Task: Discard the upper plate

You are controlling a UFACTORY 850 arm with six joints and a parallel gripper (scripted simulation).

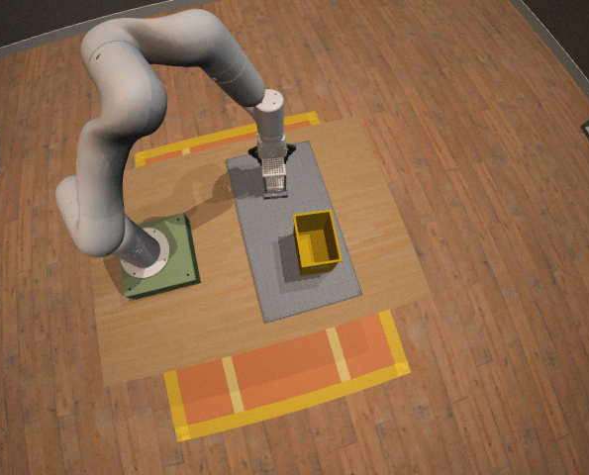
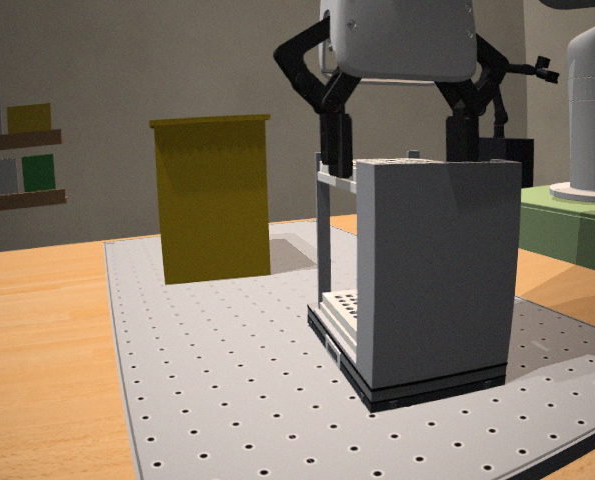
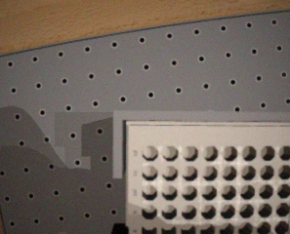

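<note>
My hand is 35 cm to the left of the yellow plastics bin W1 and 5 cm above it.
</note>
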